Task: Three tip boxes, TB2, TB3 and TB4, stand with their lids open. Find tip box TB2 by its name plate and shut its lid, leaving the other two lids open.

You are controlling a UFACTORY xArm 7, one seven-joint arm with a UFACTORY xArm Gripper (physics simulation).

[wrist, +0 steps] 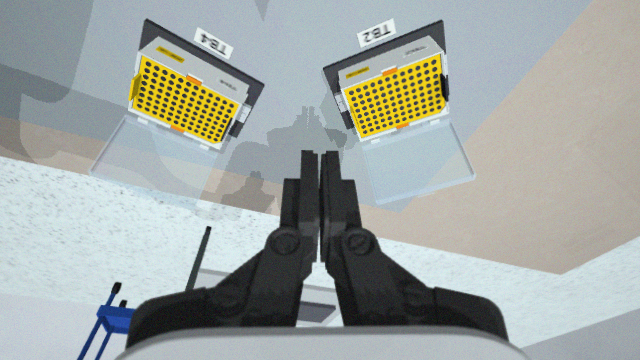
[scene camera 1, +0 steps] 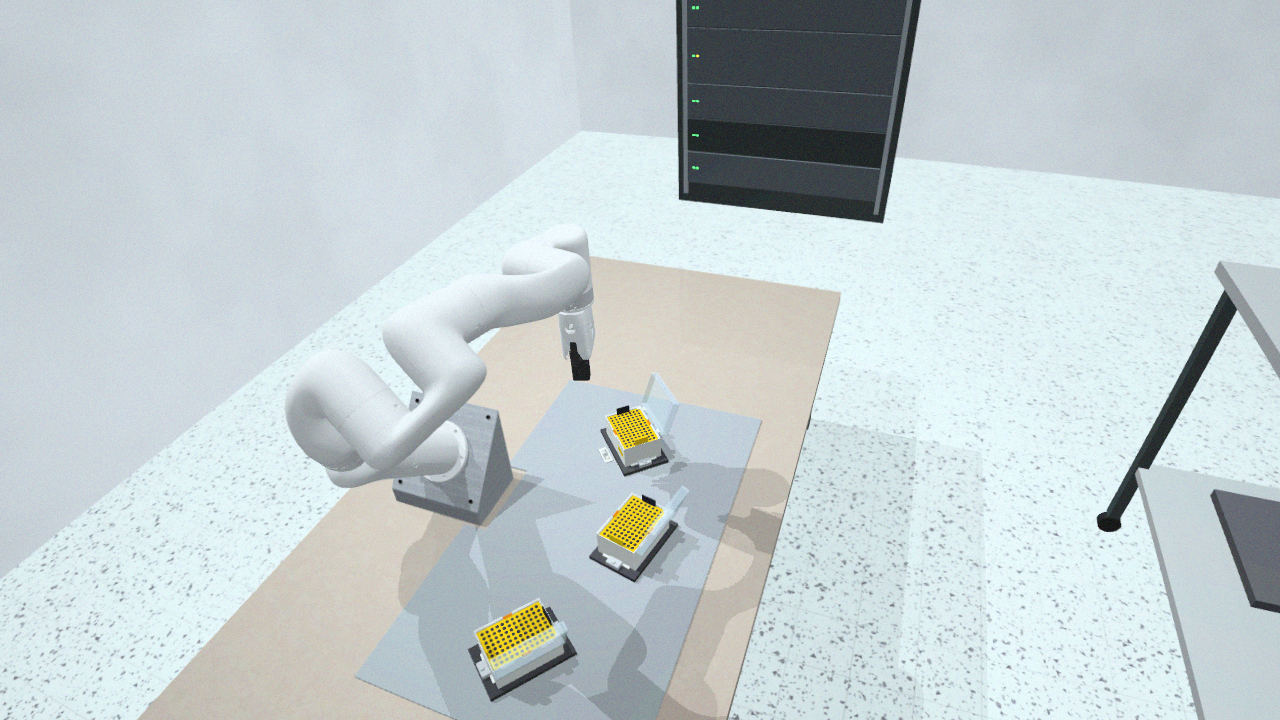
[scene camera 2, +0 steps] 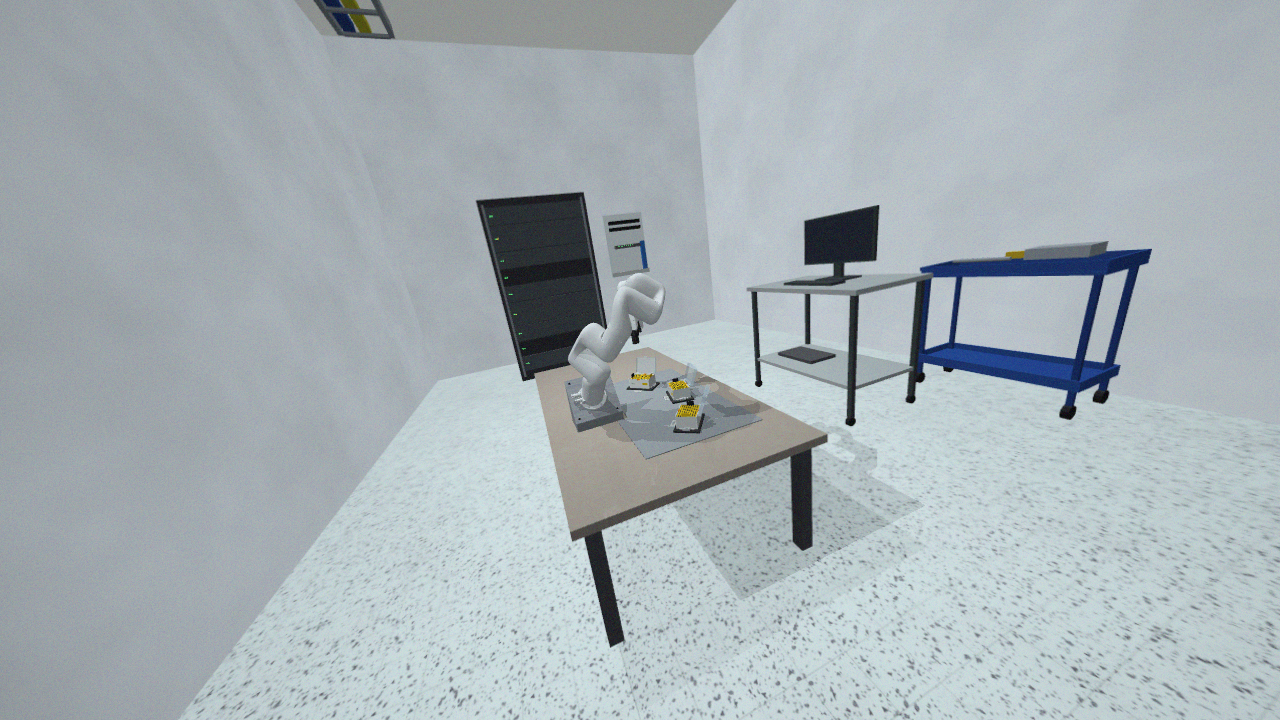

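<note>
Tip box TB2 is the farthest box in scene camera 1 and the right one in the wrist view, where its name plate shows. Its clear lid stands open. Tip box TB4 is the middle box, with its clear lid open. Tip box TB3 is nearest scene camera 1; its lid is open. My gripper is shut and empty, high above the table, left of and beyond TB2 in scene camera 1.
The boxes stand on a grey mat on the tan table. The arm's base stands beside the mat. A server rack, a desk with a monitor and a blue cart stand off the table.
</note>
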